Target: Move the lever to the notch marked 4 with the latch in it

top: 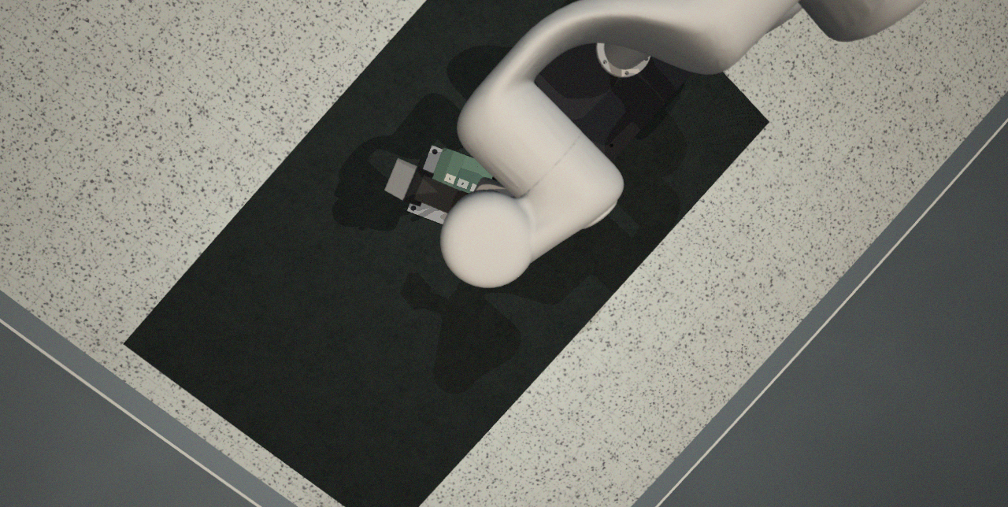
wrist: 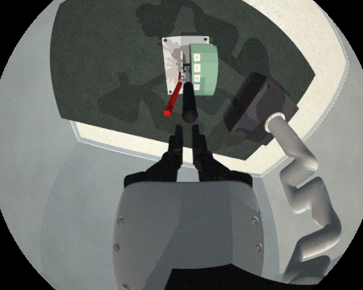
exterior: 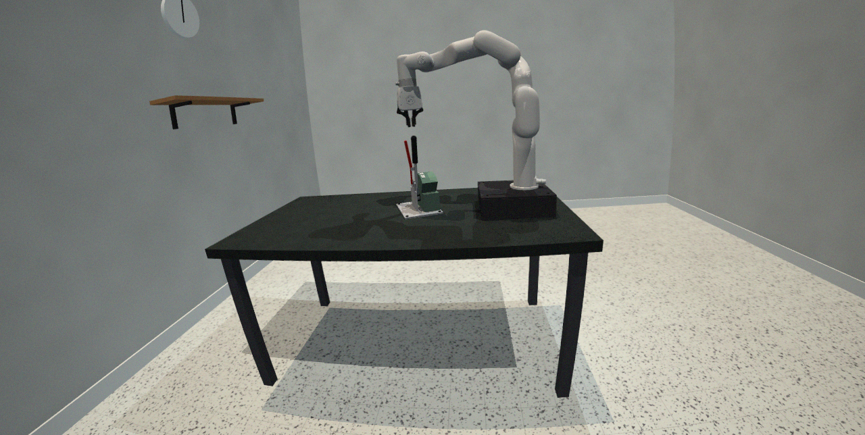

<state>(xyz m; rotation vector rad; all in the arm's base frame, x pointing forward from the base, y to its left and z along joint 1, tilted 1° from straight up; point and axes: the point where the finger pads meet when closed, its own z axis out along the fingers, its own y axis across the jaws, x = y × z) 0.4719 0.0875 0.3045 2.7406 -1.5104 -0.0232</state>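
My hand is 2 cm short of the red bar and 21 cm above it.
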